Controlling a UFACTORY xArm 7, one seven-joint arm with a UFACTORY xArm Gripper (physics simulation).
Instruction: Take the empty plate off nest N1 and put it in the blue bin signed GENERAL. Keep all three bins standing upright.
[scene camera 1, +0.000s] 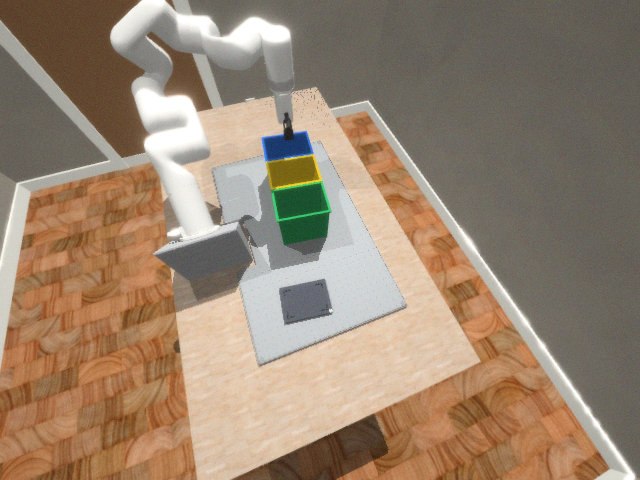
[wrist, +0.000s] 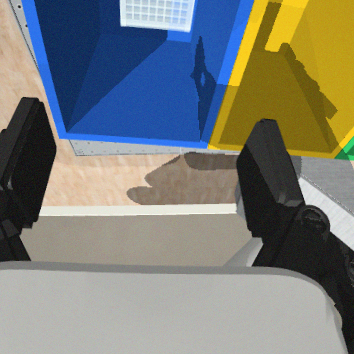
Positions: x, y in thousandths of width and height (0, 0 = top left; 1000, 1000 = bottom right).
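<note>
Blue bin (scene camera 1: 430, 307). Again, blue bin (wrist: 301, 233). Yellow bin (scene camera 1: 462, 357). Also yellow bin (wrist: 809, 194). Green bin (scene camera 1: 473, 441). The gripper (scene camera 1: 449, 272) visible. Likewise the gripper (wrist: 428, 369).
</note>
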